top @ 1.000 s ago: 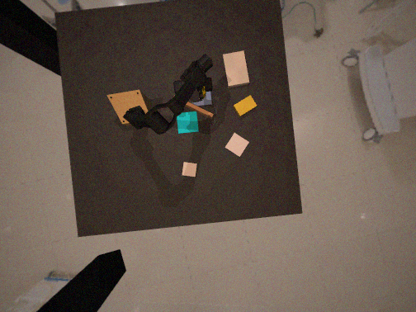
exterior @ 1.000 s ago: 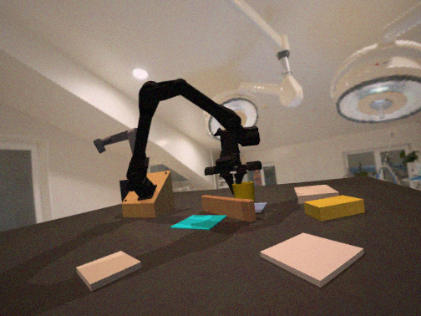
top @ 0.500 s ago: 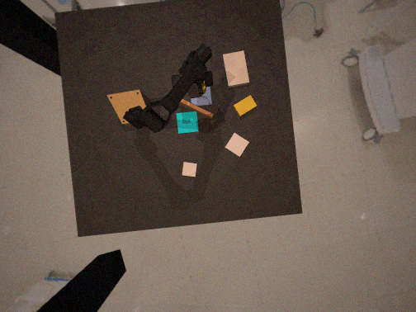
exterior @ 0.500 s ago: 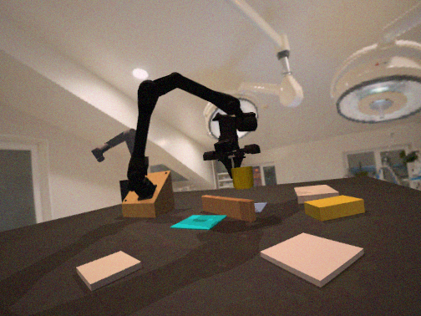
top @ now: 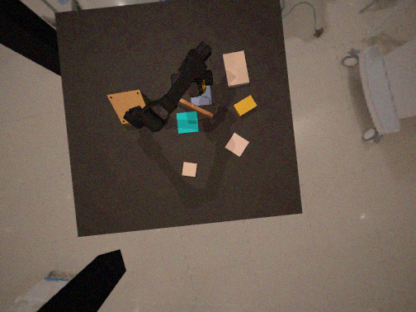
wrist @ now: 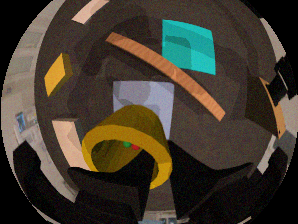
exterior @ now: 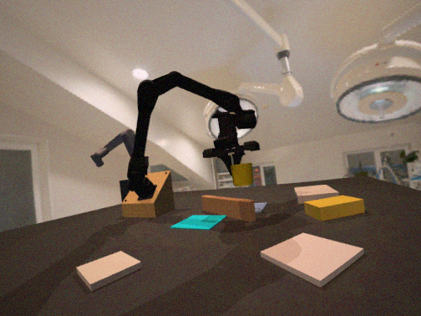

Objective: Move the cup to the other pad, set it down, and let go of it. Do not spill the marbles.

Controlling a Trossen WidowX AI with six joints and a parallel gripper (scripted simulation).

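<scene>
The cyan pad lies 9 cm behind my gripper tip, 14 cm to the right of it and 12 cm below it. Also, from my gripper tip: yellow cup (2 cm ahead); then brown wooden bar (3 cm behind, 7 cm to the right, 9 cm below).
</scene>
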